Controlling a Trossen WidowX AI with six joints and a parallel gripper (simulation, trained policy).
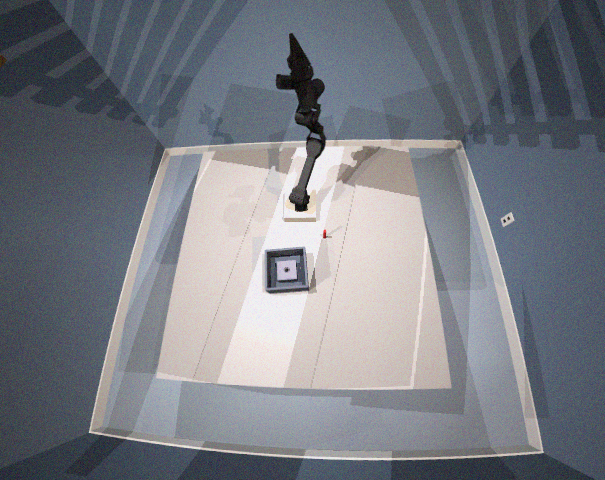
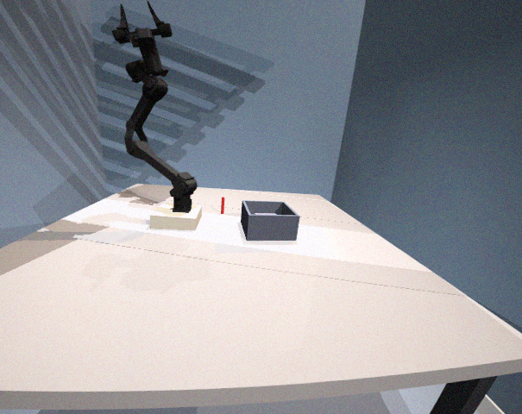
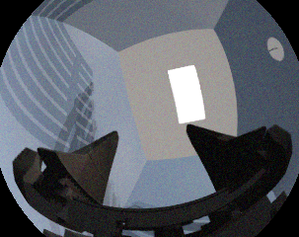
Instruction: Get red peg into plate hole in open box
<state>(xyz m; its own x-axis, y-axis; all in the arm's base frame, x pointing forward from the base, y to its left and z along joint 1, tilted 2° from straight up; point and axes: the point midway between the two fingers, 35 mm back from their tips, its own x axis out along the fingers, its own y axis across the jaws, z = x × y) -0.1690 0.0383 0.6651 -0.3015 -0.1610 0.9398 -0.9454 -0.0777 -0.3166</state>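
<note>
Now: gripper tip 710 mm above the red peg, 320 mm short of it and 80 mm to the right of it. From my gripper tip the other things lie so: dark grey box: 730 mm below, 490 mm ahead, 120 mm to the right; light plate: 710 mm below, 490 mm ahead, 120 mm to the right.
</note>
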